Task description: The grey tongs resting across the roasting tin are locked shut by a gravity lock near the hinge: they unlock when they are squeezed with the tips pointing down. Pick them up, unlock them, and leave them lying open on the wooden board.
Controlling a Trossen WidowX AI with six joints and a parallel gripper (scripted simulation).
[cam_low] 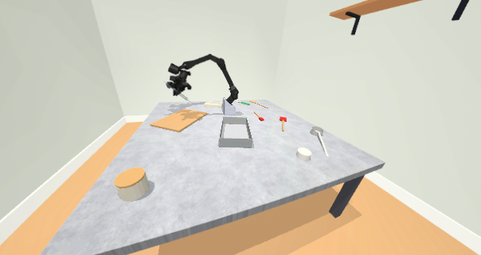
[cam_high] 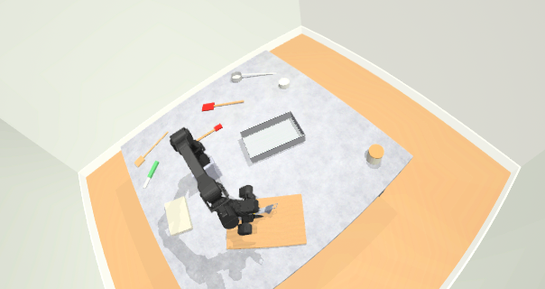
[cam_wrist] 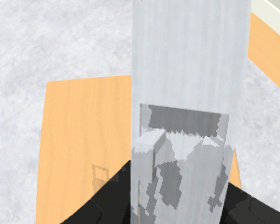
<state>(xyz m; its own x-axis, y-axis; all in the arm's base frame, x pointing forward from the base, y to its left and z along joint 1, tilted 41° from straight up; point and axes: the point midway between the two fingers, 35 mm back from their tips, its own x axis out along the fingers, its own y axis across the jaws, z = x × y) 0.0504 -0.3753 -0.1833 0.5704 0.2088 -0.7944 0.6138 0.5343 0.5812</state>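
My gripper tip is 2 cm past the yellow lock slider, 2 cm to the right of it and 3 cm below it. Round my gripper tip: grey roasting tin: 30 cm ahead, 37 cm to the left, 16 cm below; then wooden board: 1 cm behind, 3 cm to the left, 18 cm below; then cream block: 35 cm behind, 33 cm to the left, 18 cm below.
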